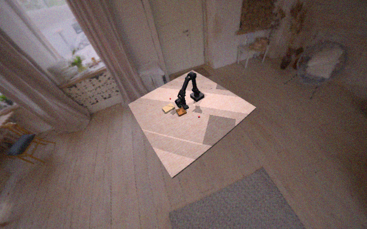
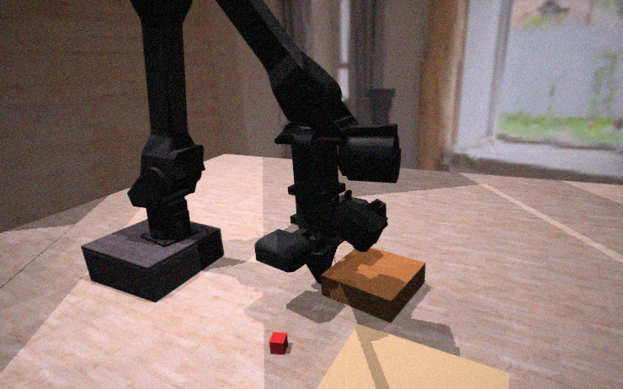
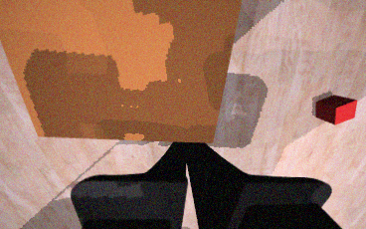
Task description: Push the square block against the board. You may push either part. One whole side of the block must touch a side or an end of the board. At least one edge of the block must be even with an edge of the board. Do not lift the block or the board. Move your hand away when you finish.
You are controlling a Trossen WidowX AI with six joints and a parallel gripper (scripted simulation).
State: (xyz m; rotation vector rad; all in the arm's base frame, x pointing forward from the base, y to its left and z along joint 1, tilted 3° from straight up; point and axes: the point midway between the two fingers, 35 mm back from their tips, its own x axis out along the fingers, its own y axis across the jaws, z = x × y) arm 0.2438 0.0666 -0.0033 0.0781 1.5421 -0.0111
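My gripper tip is now 70 mm short of the orange square block, 30 mm to the right of it and 10 mm below it. The rest, counted from my gripper tip: board (180 mm ahead, 120 mm to the right, 10 mm above).
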